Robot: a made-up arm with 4 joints.
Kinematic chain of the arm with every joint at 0, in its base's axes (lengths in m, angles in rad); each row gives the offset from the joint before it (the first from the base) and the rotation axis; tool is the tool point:
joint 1: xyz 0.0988 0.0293 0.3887 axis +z
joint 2: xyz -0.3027 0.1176 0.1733 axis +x
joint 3: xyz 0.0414 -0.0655 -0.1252 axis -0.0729 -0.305 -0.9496
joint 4: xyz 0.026 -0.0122 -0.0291 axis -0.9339 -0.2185 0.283
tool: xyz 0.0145 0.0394 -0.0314
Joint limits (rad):
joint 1: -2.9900..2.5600
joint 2: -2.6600..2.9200
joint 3: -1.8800..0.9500
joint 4: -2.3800..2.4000
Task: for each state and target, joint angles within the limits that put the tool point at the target. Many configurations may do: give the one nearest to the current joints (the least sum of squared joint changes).
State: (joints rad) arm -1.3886 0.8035 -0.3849 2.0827
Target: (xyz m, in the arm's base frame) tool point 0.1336 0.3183 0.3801
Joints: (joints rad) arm -0.8657 0.8933 -0.4427 2.1308
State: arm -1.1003 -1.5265 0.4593 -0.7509
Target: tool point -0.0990 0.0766 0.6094
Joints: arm -0.4281 -1.5087 0.5006 -0.6433
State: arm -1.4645 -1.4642 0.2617 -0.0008
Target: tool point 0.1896 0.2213 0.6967
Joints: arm -2.1058 -2.0686 0.2607 0.0783
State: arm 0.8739 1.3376 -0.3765 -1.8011
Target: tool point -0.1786 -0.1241 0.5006
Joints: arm 1.3561 1.3262 -0.4087 -1.7785
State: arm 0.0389 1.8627 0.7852 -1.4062
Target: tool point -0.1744 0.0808 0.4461
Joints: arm 0.5891 1.0968 0.3177 -1.6740
